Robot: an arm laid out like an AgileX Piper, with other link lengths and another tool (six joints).
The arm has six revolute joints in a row. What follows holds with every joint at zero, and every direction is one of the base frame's. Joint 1 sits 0.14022 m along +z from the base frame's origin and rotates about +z. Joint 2 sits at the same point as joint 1 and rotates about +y. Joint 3 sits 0.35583 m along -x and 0.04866 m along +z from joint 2 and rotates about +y. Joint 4 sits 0.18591 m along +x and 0.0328 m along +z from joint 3 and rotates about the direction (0.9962, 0, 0.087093). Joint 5 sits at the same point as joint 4 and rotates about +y. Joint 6 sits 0.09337 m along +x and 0.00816 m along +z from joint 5 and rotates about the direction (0.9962, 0, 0.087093). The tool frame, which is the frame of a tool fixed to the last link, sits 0.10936 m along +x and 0.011 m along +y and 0.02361 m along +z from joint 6; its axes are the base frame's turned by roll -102.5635, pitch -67.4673 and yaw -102.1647 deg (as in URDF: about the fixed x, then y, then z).
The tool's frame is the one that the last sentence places.
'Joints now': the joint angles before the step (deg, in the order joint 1, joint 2, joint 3, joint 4, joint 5, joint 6). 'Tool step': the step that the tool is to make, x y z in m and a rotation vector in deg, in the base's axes. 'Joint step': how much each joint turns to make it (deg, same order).
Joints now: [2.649, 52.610, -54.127, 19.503, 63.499, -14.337]
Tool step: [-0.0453, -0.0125, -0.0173, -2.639, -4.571, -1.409]
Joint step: [-0.048, -10.776, 6.085, -3.489, -0.044, 1.048]
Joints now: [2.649, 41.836, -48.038, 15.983, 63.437, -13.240]
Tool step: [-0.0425, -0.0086, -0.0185, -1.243, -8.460, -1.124]
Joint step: [-0.013, -13.084, 5.972, -2.016, -1.409, 0.342]
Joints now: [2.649, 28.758, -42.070, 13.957, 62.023, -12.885]
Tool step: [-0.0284, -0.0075, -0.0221, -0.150, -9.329, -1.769]
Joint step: [-0.002, -12.409, 6.000, -1.602, -3.153, 0.840]
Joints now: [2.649, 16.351, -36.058, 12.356, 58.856, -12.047]
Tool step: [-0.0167, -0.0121, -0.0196, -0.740, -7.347, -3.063]
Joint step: [0.008, -9.846, 3.901, -3.587, -1.744, 2.275]
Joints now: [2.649, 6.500, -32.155, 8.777, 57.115, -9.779]
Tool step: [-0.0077, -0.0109, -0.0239, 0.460, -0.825, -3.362]
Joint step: [0.013, -5.364, 3.088, -3.476, 1.041, 3.839]
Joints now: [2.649, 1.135, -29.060, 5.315, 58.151, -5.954]
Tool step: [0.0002, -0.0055, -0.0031, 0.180, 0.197, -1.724]
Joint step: [0.010, -0.443, 0.371, -1.759, 0.139, 1.850]
